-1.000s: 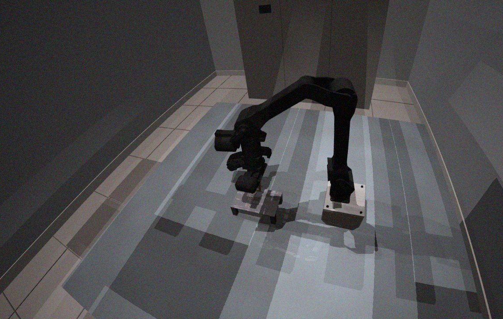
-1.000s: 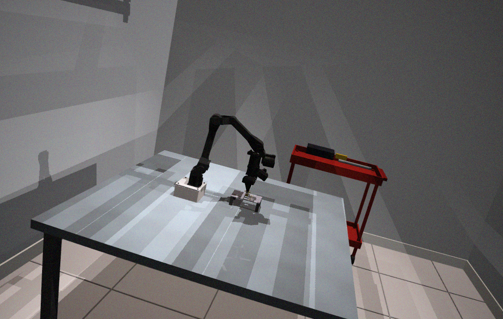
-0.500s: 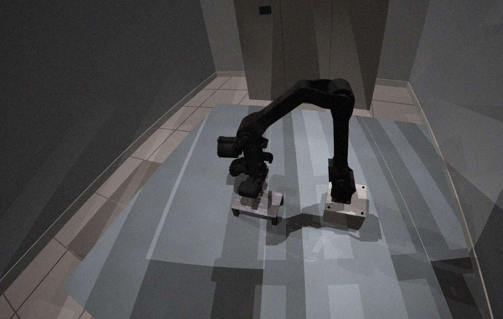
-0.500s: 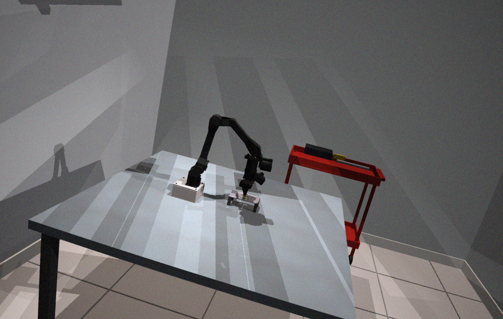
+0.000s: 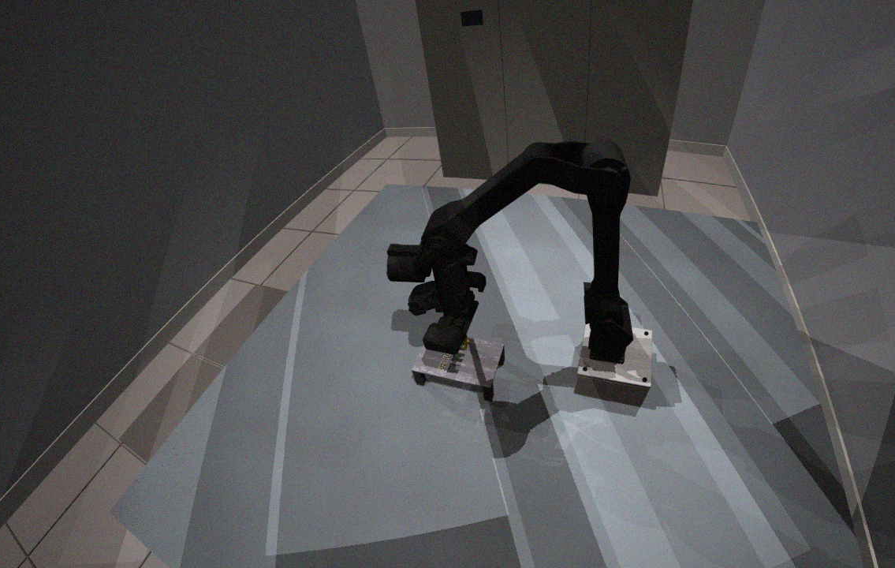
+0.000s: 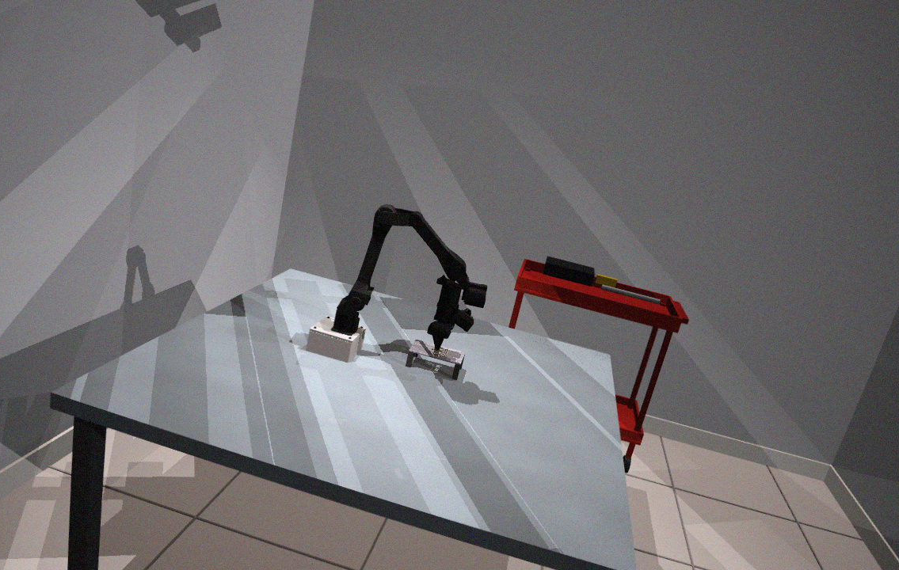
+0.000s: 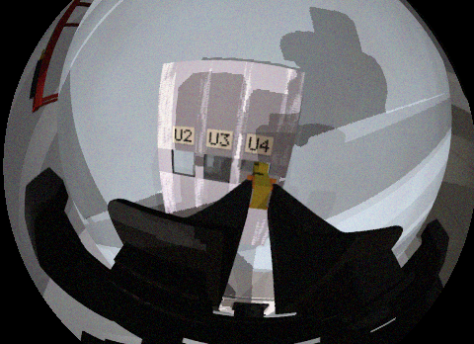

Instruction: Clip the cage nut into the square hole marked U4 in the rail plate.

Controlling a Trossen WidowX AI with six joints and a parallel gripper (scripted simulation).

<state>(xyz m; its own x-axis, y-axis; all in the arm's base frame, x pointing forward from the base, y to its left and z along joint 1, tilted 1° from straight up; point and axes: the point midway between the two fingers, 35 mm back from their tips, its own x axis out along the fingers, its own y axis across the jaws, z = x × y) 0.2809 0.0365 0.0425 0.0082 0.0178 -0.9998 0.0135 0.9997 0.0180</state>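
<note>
Right now my gripper tip is 10 mm above the cage nut.
</note>
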